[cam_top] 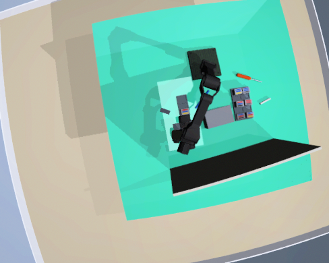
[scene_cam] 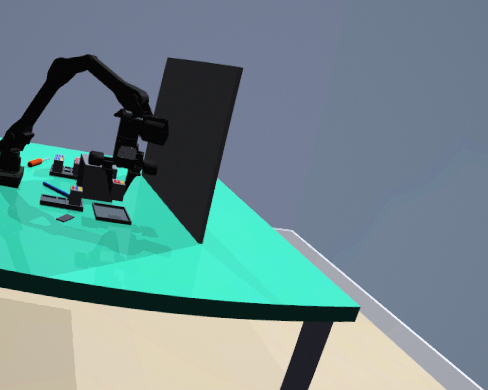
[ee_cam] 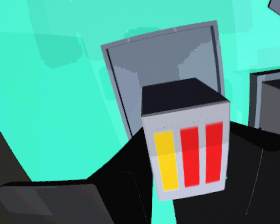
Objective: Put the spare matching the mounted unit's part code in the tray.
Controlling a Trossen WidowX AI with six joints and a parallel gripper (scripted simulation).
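The flat tray is 10 mm behind my gripper tip and 60 mm below it. From my gripper tip the other things lie so: spare block: 20 mm above; grey box: 90 mm behind, 200 mm to the left, 10 mm below; blue pen: 190 mm behind, 100 mm to the left, 50 mm below.
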